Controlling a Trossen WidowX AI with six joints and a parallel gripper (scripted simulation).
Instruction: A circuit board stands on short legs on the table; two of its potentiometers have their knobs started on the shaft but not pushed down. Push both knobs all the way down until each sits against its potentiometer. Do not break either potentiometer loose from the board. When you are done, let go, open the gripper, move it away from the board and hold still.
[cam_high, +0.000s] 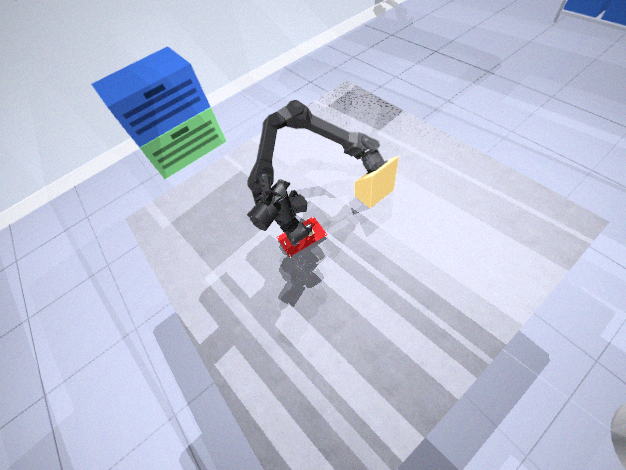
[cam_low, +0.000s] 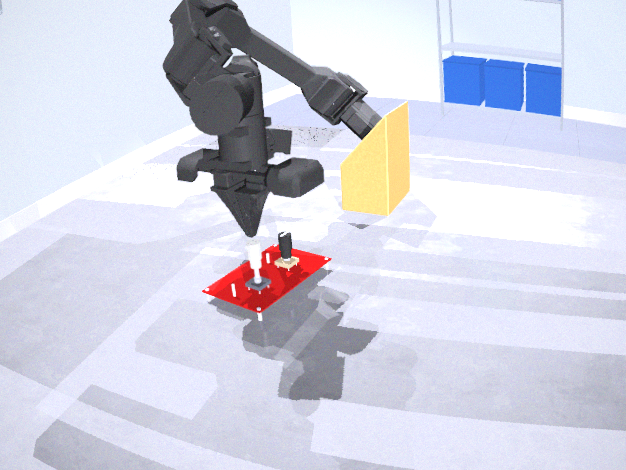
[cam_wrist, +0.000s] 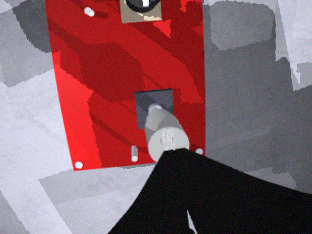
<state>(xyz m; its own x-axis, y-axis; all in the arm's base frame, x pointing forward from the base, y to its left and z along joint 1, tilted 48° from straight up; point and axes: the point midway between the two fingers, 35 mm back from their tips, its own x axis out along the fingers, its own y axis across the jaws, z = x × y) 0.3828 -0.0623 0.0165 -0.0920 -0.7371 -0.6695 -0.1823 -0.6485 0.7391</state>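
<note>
My gripper tip is 70 mm past the potentiometer, 50 mm above it and 10 mm to the right of it.
</note>
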